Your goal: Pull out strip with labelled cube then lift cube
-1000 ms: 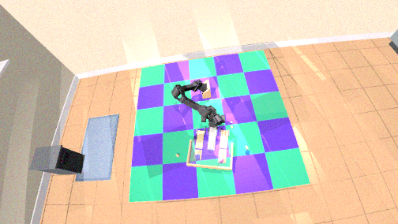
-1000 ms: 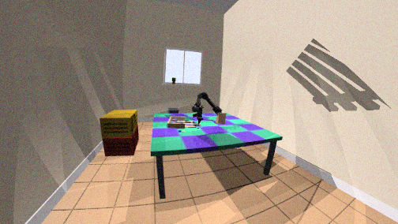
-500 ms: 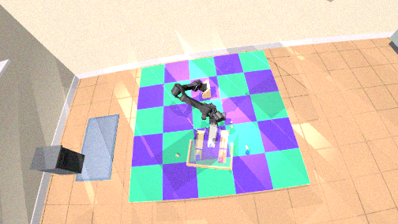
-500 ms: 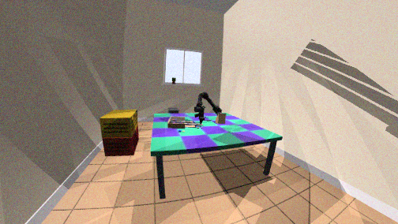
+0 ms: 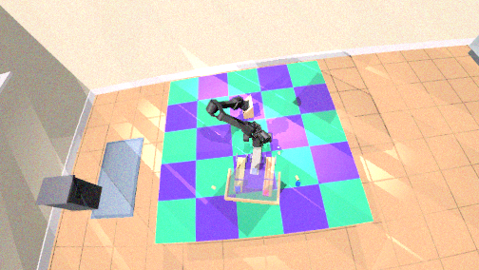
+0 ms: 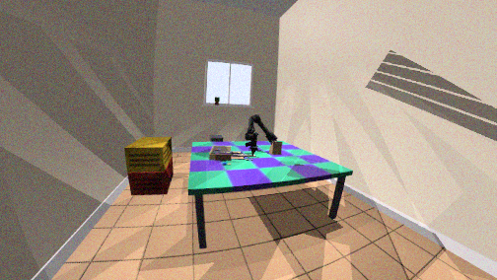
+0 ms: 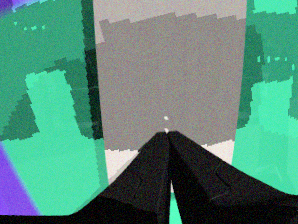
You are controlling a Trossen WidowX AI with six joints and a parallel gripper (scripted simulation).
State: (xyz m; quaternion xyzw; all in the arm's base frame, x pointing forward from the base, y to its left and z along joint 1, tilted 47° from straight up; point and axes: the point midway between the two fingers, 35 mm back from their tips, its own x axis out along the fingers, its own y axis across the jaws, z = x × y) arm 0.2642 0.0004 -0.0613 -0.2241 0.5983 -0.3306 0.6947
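Right now my gripper tip is 200 mm short of the labelled cube, 50 mm to the left of it and 20 mm below it. From my gripper tip the other things lie so: blue piece: 310 mm ahead, 200 mm to the left.
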